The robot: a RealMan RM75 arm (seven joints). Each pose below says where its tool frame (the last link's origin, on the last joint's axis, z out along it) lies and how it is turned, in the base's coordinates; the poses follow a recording.
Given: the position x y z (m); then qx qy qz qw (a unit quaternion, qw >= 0).
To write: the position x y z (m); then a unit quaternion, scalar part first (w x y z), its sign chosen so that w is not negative. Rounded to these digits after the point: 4 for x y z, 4 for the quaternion.
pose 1, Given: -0.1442, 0.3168, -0.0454, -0.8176, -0.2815, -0.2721, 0.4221
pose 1, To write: -0.1442, 0.3168, -0.0454, 0.4221, -0.8176, -0.2815, -0.2721
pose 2, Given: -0.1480, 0.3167, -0.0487, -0.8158, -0.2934, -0.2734, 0.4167
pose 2, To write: -0.1480, 0.3167, -0.0487, 0.4167, -0.8158, -0.2934, -0.2734
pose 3, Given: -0.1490, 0.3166, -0.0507, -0.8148, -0.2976, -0.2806, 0.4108
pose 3, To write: -0.1490, 0.3166, -0.0507, 0.4108, -0.8148, -0.2976, -0.2806
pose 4, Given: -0.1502, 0.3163, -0.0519, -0.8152, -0.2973, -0.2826, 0.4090
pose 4, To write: -0.1502, 0.3163, -0.0519, 0.4090, -0.8152, -0.2973, -0.2826
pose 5, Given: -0.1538, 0.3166, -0.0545, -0.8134, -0.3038, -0.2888, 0.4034
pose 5, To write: -0.1538, 0.3166, -0.0545, 0.4034, -0.8134, -0.3038, -0.2888
